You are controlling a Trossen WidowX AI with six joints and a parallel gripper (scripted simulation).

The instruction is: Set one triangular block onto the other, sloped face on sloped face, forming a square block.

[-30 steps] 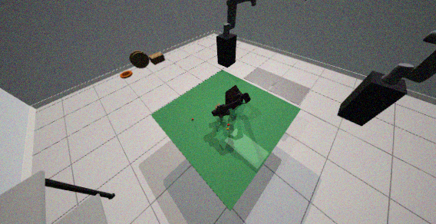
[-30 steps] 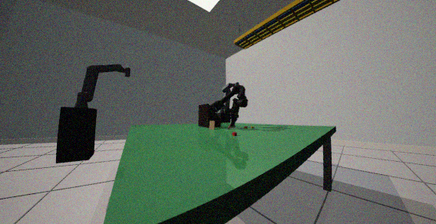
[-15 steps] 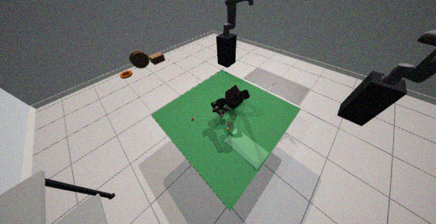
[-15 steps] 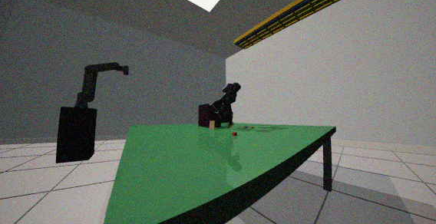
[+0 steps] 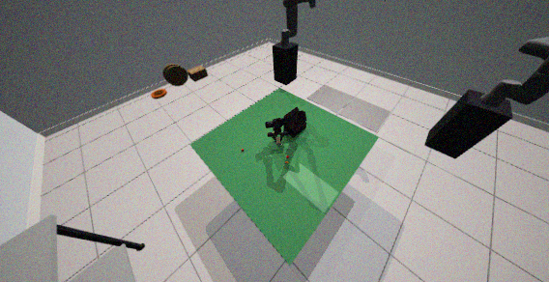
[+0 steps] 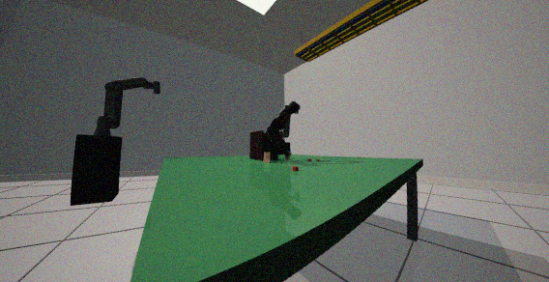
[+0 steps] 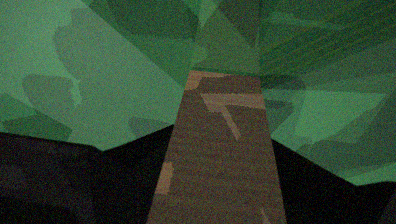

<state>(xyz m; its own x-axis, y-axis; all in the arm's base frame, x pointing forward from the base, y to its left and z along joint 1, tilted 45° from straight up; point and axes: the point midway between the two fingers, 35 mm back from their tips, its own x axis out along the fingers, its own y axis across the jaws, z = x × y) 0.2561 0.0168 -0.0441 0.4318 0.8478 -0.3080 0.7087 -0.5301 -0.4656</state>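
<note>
Right now my gripper tip is 10 mm below the tan triangular block. From my gripper tip the other things lie so: red cube: 260 mm ahead, 220 mm to the right, 30 mm below.
</note>
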